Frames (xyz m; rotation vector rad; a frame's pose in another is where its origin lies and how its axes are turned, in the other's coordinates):
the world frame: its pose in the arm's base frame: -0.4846 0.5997 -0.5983 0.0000 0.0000 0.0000
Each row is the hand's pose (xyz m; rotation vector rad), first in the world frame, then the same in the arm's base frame.
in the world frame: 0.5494 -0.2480 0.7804 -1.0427 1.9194 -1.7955
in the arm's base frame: 0.0648 0.3517 0.1821 -1.0427 1.9194 -1.7955
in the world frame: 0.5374 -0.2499 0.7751 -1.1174 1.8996 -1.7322
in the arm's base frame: 0.0528 0.3498 0.1768 -1.1174 1.8996 -1.7322
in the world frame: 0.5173 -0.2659 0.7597 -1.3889 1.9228 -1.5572
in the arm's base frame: 0.0327 0.3338 0.1614 -1.3889 1.9228 -1.5572
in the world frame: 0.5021 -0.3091 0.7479 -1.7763 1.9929 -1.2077
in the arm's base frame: 0.0175 0.2906 0.1496 -1.7763 1.9929 -1.2077
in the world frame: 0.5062 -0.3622 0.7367 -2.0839 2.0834 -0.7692
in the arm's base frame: 0.0216 0.2375 0.1384 -2.0839 2.0834 -0.7692
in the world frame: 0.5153 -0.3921 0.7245 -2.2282 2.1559 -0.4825
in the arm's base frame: 0.0307 0.2076 0.1262 -2.2282 2.1559 -0.4825
